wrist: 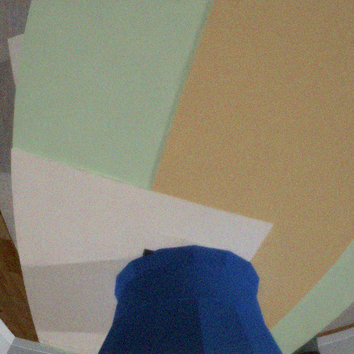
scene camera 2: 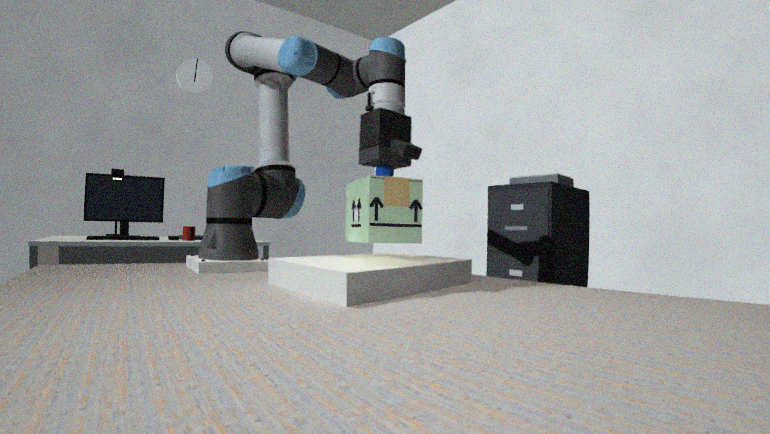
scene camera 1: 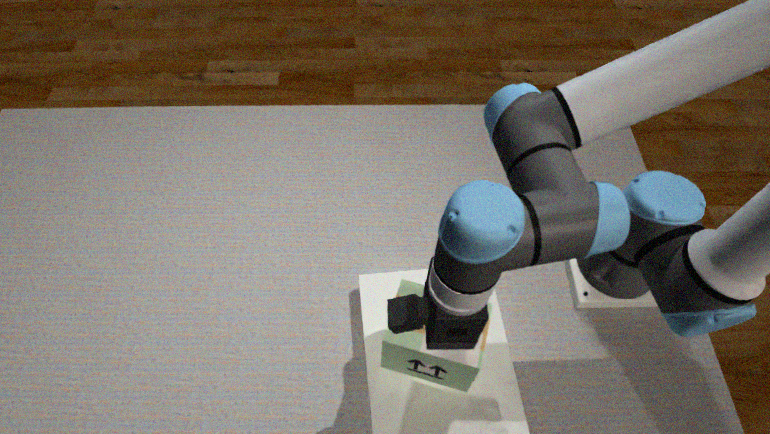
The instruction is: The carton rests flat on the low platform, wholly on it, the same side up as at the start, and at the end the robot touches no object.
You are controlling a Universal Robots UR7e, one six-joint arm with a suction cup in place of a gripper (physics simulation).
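Frame: origin at the arm's base, x right, y ahead, z up, level; millimetres.
Seen in the pictures: arm's base, link origin: (scene camera 2: 228,257) (scene camera 1: 615,263).
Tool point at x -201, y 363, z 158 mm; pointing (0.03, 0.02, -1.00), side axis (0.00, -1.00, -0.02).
Offsets run from my tool point to a thing's top centre.
The green carton {dx +12, dy +8, dz +15 mm} (scene camera 1: 431,361) (scene camera 2: 396,223) (wrist: 100,90) hangs upright from my suction gripper, with brown tape and a pale label on its top. Its printed arrows point up. In the second scene view its underside is a little above the low white platform {dx +20, dy -6, dz -135 mm} (scene camera 1: 388,409) (scene camera 2: 409,280), with a gap between them. The carton is turned at an angle to the platform's edges. My gripper's blue suction cup (scene camera 2: 384,171) (wrist: 187,300) is on the carton's top face, on the label side; the contact itself is hidden in the first scene view.
The robot's base (scene camera 1: 614,280) (scene camera 2: 229,242) stands on the table beside the platform. A desk with a monitor (scene camera 2: 124,197) and a red cup (scene camera 2: 188,232) is behind. A dark filing cabinet (scene camera 2: 568,237) stands at the right by the wall.
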